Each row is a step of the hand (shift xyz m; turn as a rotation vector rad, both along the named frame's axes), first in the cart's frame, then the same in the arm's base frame.
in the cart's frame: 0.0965 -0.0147 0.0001 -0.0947 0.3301 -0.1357
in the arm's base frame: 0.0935 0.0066 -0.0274 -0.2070 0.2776 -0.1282
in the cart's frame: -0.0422 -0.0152 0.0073 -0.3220 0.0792 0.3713
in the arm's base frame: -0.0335 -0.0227 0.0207 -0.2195 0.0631 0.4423
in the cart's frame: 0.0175 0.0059 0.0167 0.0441 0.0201 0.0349
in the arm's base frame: 0.0193 0.0120 0.0102 0.0454 0.0342 0.0184
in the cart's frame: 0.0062 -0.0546 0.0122 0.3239 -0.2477 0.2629
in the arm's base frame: 0.0227 -0.0495 0.0143 0.4338 -0.1296 0.1743
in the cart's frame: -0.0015 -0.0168 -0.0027 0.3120 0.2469 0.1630
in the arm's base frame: 0.0021 -0.0169 -0.0007 0.2724 0.3300 0.0420
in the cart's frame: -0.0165 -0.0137 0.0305 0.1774 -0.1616 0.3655
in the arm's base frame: -0.0037 -0.0122 0.0350 0.3036 -0.0626 0.3083
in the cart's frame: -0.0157 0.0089 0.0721 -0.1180 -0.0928 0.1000
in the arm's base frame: 0.0026 0.0161 0.0725 -0.0597 -0.0999 0.1378
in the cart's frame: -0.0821 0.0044 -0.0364 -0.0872 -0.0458 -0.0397
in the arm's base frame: -0.0873 -0.0189 -0.0106 -0.0804 -0.0690 -0.0081
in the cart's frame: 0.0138 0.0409 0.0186 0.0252 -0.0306 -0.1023
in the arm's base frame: 0.0076 0.0452 0.0102 0.0036 -0.0395 -0.1023
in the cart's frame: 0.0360 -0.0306 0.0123 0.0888 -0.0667 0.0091
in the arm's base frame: 0.0444 -0.0199 0.0035 0.1017 -0.0439 -0.0122
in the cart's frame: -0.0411 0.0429 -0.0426 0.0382 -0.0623 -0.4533
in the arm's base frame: -0.0604 0.0261 -0.0319 -0.0708 -0.1203 -0.4374
